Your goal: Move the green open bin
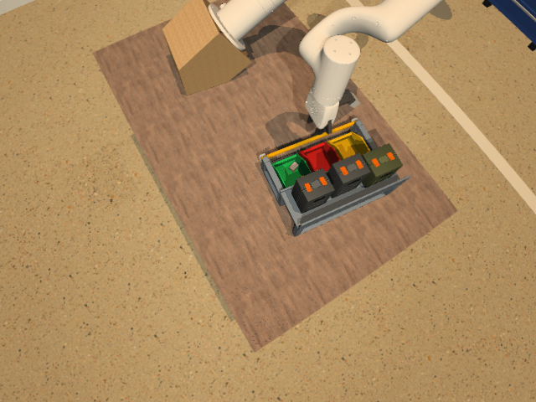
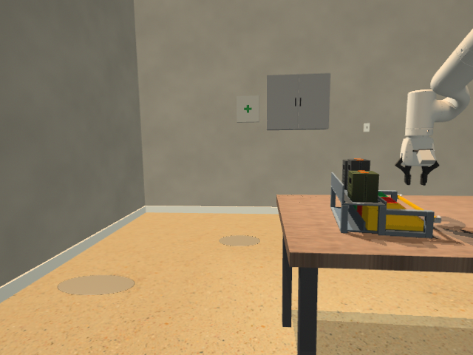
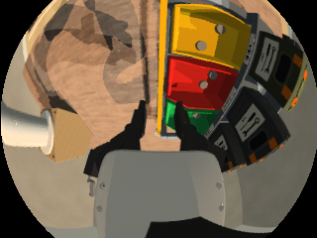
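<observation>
Right now the yellow rod is 100 mm below my hand. The rest, counted from my hand: yellow bin 120 mm ahead, 100 mm to the left, 120 mm below; red bin 100 mm ahead, 10 mm to the right, 120 mm below; green open bin 90 mm ahead, 120 mm to the right, 120 mm below.
</observation>
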